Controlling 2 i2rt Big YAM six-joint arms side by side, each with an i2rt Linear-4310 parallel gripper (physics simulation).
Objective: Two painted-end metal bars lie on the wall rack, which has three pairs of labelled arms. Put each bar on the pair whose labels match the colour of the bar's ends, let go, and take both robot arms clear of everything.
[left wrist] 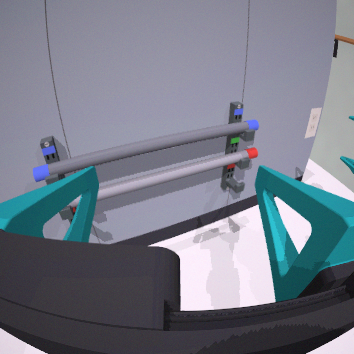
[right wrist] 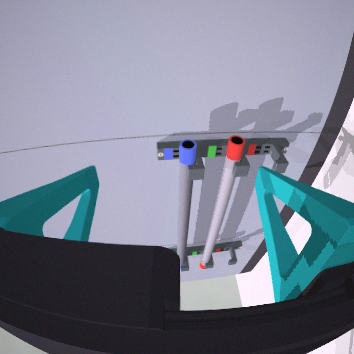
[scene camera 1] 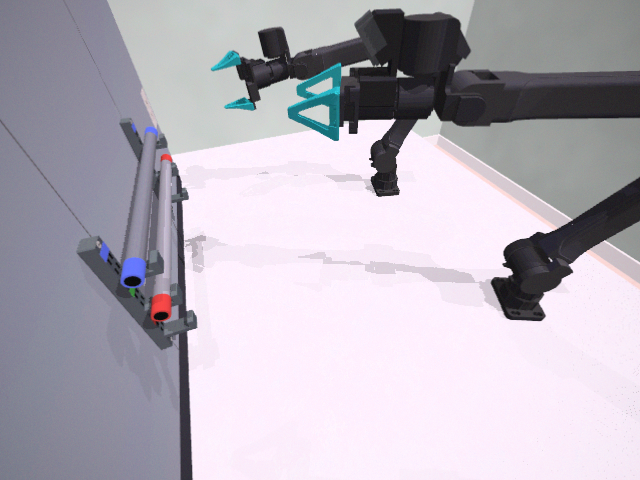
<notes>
The pictures show: my left gripper, my right gripper, a red-ended bar, a blue-ended bar and a wall.
My left gripper shows as well in the left wrist view. My right gripper also shows in the right wrist view.
</notes>
